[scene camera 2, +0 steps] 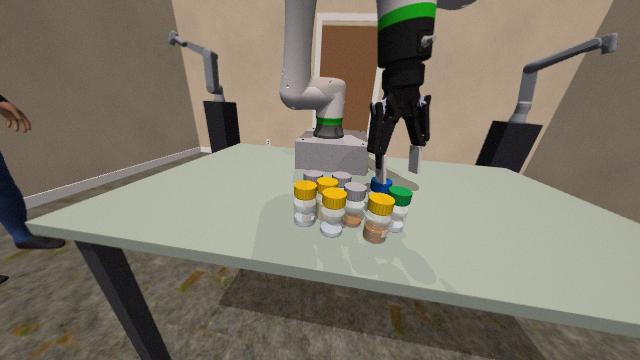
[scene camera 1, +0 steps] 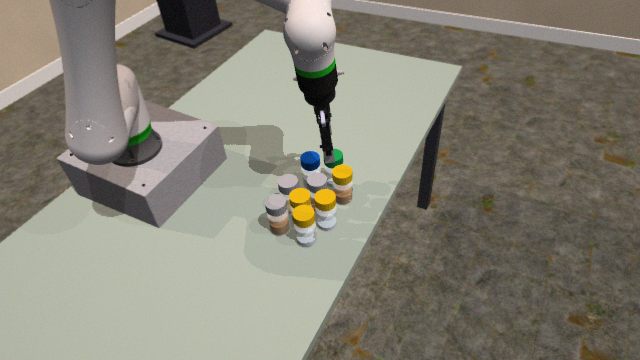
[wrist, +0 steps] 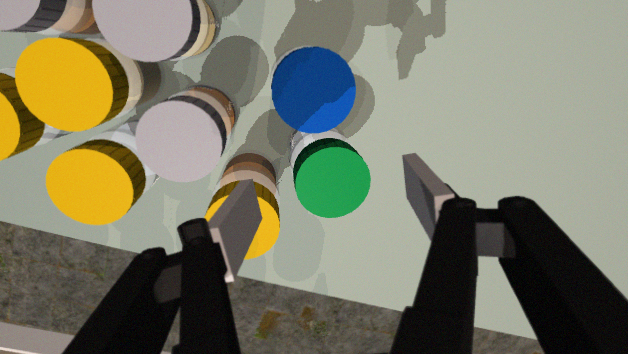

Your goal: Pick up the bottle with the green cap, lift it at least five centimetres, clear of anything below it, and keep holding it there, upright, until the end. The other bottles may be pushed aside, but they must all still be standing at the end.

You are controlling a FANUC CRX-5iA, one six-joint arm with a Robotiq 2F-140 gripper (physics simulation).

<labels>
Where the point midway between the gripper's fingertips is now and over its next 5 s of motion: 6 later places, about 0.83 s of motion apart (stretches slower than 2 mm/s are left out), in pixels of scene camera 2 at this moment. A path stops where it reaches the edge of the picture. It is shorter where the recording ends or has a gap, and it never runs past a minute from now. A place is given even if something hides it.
My gripper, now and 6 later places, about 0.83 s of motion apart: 397, 176; 394, 186; 398, 182; 402, 186; 395, 178; 390, 198; 388, 210
</labels>
